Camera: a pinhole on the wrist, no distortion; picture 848 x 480 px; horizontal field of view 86.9 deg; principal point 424.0 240.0 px. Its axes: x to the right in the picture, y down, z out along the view. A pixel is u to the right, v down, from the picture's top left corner.
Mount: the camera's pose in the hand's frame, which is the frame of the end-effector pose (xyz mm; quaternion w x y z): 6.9 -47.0 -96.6 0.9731 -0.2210 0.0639 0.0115
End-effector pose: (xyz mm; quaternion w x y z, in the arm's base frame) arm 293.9 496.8 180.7 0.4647 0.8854 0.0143 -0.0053
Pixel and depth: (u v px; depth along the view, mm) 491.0 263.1 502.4
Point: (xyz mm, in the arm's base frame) 441.0 117.2 147.6
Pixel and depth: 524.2 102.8 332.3
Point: 420.3 304.0 48.0
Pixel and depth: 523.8 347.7 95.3
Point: 332.4 509.0 205.5
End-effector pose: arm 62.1 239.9 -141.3 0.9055 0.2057 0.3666 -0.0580
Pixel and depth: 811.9 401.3 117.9
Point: 145.3 292.6 -224.8
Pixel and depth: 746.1 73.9 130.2
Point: 156.7 201.8 -215.5
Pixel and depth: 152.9 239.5 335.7
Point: 122.6 227.1 146.4
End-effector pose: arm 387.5 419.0 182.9 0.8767 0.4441 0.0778 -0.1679
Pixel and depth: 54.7 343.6 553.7
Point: 135.1 352.4 765.7
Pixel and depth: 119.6 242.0 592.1
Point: 159.0 219.3 722.4
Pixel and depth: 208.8 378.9 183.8
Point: 360.0 435.1 296.4
